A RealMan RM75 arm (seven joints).
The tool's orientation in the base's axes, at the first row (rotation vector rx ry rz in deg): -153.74 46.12 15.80
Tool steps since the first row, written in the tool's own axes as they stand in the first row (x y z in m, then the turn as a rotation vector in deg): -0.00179 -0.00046 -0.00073 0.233 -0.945 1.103; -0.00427 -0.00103 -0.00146 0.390 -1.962 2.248; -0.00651 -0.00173 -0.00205 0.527 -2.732 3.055; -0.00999 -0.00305 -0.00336 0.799 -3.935 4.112; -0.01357 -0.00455 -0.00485 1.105 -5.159 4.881
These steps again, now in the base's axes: -0.00115 0.00099 0.00128 0.623 1.026 -0.850; -0.00280 0.00242 0.00278 1.221 2.161 -1.701; -0.00419 0.00387 0.00412 1.694 2.990 -2.294; -0.00620 0.00618 0.00662 2.499 4.183 -3.047; -0.00816 0.00861 0.00936 3.369 5.272 -3.537
